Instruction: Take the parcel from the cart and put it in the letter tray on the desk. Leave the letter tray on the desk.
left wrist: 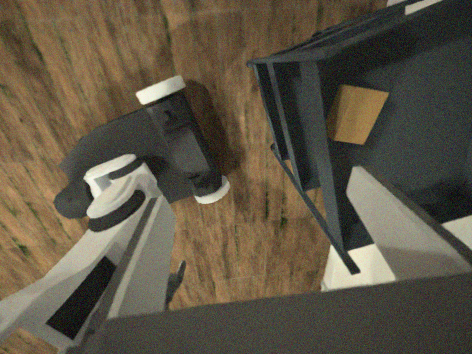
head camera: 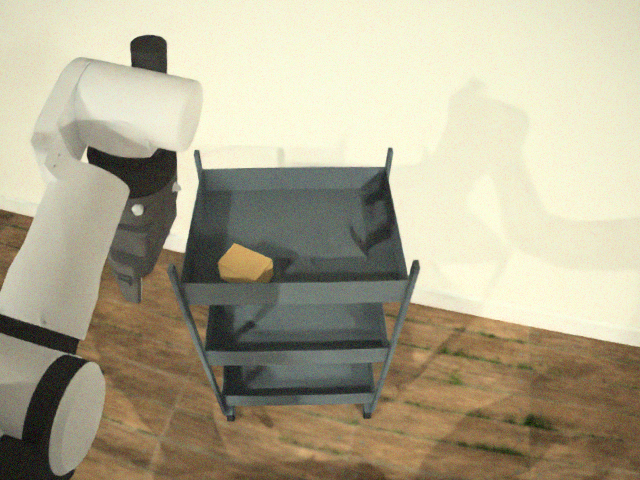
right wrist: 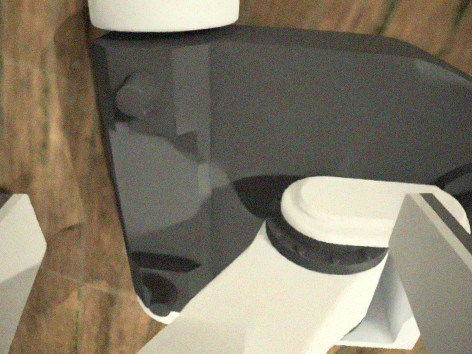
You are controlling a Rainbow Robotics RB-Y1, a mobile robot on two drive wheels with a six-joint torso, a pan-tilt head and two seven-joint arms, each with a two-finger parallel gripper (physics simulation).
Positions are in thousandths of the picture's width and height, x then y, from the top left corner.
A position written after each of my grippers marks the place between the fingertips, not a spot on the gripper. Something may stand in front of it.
My left gripper shows in the left wrist view (548, 549) and in the head camera view (232, 551); in the right wrist view it is out of frame. A parcel shows in the left wrist view (751, 312) and in the head camera view (374, 553); in the right wrist view it is out of frame.
